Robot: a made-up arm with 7 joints.
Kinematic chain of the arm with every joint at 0, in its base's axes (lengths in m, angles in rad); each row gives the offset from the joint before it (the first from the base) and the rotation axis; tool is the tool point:
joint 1: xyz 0 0 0.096 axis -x
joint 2: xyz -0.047 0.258 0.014 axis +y
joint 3: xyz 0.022 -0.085 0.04 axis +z
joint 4: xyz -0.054 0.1 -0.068 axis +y
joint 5: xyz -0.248 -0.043 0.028 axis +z
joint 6: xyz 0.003 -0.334 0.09 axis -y
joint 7: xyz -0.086 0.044 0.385 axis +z
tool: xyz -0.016 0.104 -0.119
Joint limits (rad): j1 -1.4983..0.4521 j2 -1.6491..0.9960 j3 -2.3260..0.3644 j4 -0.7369..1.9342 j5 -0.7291..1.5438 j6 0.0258..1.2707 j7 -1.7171..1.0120
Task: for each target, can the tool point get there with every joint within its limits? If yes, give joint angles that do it. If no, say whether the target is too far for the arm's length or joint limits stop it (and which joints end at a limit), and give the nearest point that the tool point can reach.
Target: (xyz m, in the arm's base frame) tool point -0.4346 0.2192 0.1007
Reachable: yes | joints 0.2876 -0.7027 -1.9862 1.0025 1.0337 0.4592 0.6167
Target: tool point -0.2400 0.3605 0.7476
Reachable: yes | joints -1.0577 -1.1824 -1.6991 -0.0760 -0.0086 1.1023 -1.1624
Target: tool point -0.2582 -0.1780 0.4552
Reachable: yes | joints -0.6855 -0.0255 -1.3646 1.2336 0.5607 0.9857 -0.4687
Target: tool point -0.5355 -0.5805 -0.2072
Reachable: no: joint limits stop it (at a limit: joint 1, joint 2, joint 3, joint 7) | nearest point -0.4402 -0.4592 -0.0584 | short by 0.214 m
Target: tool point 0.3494 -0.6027 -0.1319
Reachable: no: joint limits stop it (at a limit: joint 1, joint 4, joint 5, joint 7) | nearest point 0.2596 -0.4660 -0.0346 | short by 0.190 m
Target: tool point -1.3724 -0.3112 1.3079
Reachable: no: too far | nearest point -0.6045 -0.1310 0.7166 | short by 0.986 m
